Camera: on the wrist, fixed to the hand. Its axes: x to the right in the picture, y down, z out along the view.
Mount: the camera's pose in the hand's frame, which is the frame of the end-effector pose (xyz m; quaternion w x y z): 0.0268 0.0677 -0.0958 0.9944 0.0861 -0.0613 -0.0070
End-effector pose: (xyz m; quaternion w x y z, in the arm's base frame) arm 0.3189 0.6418 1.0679 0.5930 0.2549 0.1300 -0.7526
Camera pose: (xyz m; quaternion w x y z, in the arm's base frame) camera 0.4013 0.6496 0.9806 0.5704 0.2575 0.0299 -0.7794
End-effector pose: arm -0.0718 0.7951 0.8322 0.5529 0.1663 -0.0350 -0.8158
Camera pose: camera 0.0092 0.7566 0.7520 0.5276 0.1632 -0.1378 -0.8222
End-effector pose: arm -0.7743 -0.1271 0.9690 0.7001 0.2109 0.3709 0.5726
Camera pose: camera -0.8890 -0.0965 0.9494 0.7047 0.3025 0.3767 0.5196
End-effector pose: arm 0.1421 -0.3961 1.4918 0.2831 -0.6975 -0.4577 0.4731
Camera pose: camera 0.2588 -0.3966 1.4626 0.3168 -0.6370 -0.4366 0.5506
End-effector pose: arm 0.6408 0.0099 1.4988 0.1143 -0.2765 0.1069 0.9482
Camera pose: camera 0.6480 -0.0757 1.4146 0.1507 -0.2077 0.1790 0.9498
